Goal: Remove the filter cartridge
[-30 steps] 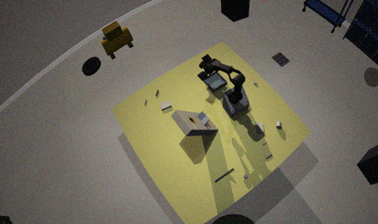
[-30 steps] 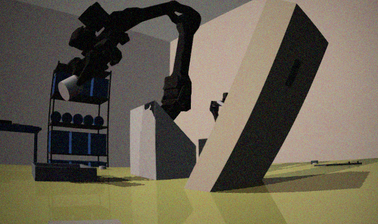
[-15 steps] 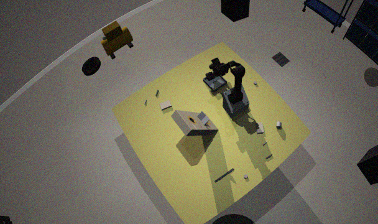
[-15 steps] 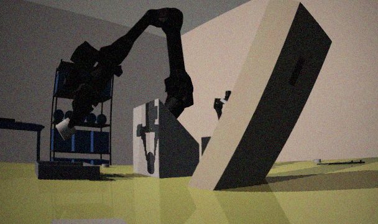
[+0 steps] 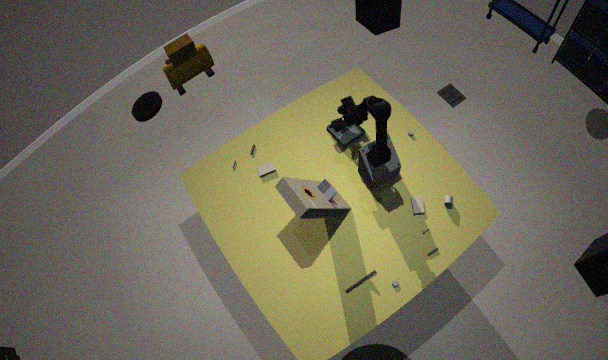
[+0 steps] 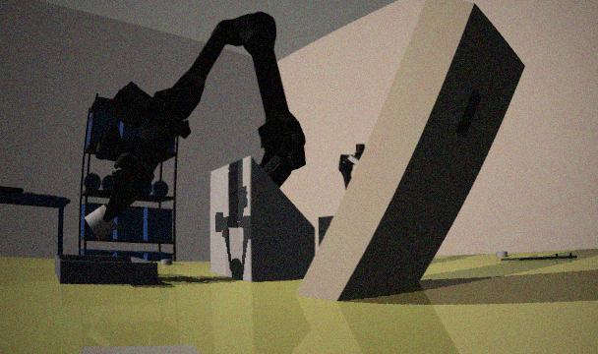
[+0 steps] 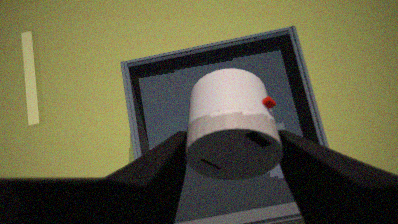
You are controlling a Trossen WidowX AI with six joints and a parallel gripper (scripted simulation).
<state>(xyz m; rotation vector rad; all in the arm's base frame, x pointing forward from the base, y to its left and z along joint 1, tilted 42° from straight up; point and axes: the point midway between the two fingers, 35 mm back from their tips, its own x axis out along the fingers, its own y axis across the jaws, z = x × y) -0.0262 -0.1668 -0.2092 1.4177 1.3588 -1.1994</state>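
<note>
My gripper tip is right at the round filter cartridge. Also, from my gripper tip: tray 10 mm to the right, 80 mm below; service panel 360 mm ahead, 310 mm to the left, 60 mm above.
</note>
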